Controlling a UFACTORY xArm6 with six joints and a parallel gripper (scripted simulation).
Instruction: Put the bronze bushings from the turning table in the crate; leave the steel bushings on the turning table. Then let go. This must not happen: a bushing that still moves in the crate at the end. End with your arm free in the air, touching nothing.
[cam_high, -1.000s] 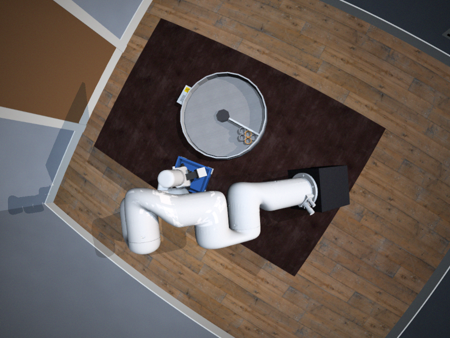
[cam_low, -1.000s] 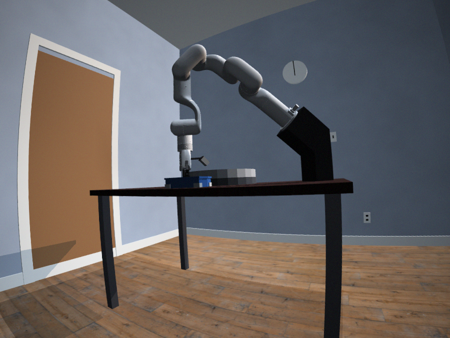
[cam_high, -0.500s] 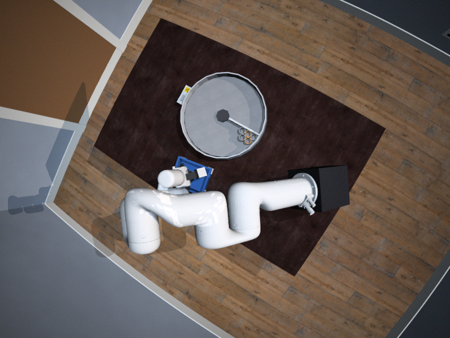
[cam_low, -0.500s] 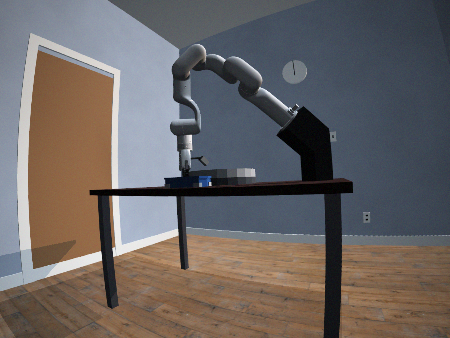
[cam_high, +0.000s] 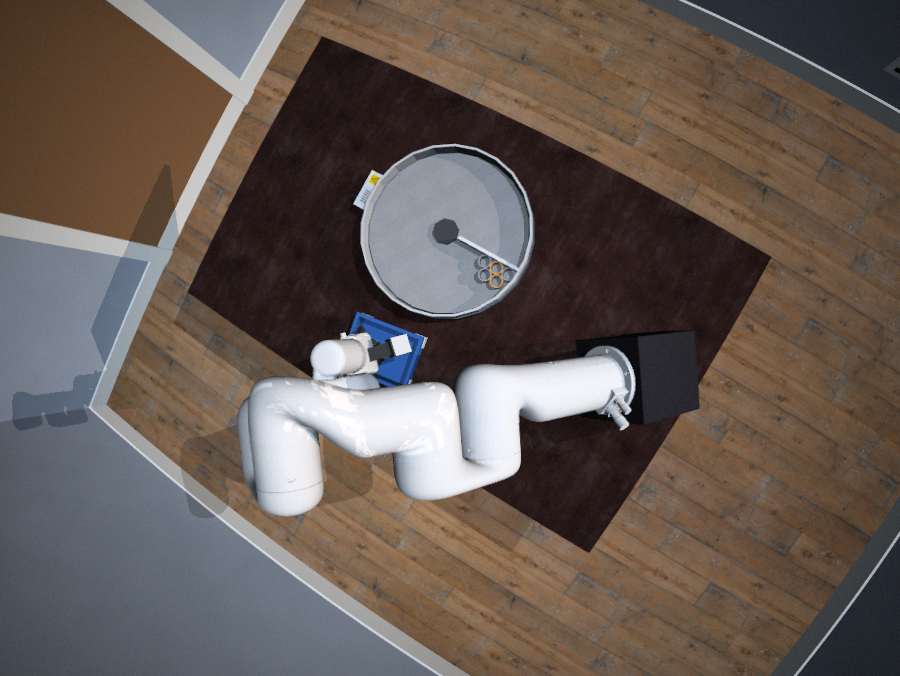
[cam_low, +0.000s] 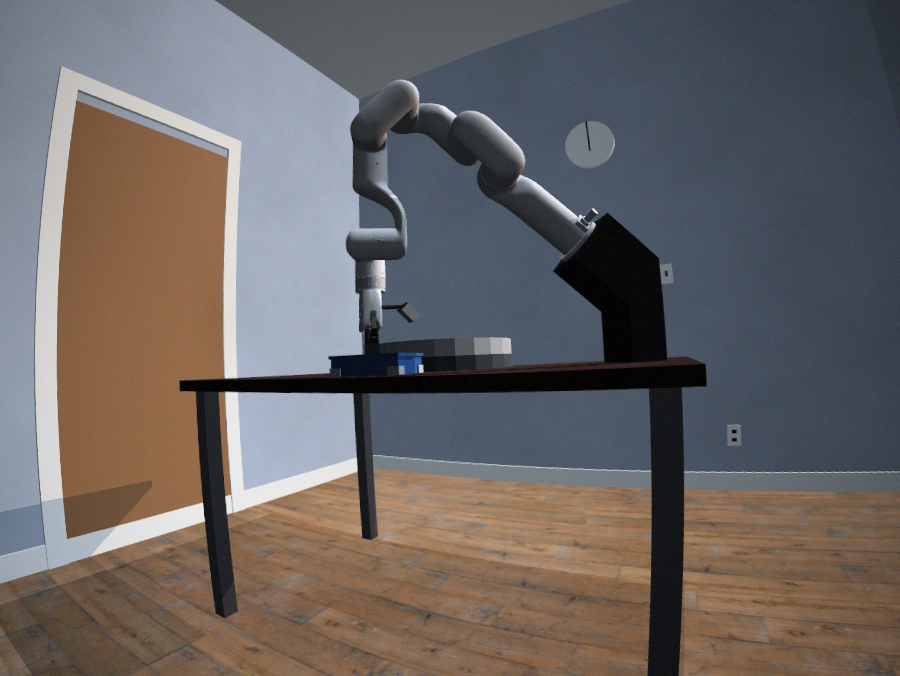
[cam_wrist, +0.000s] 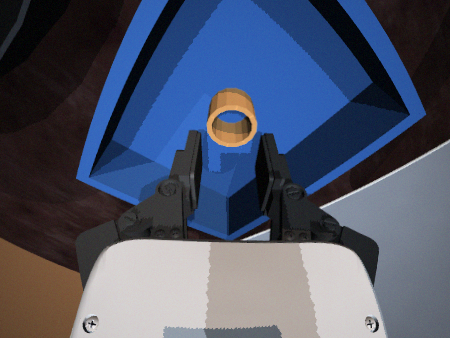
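The crate is 10 mm to the right of my hand and 30 mm below it. Also, from my hand: round grey turning table 130 mm ahead, 330 mm to the right.
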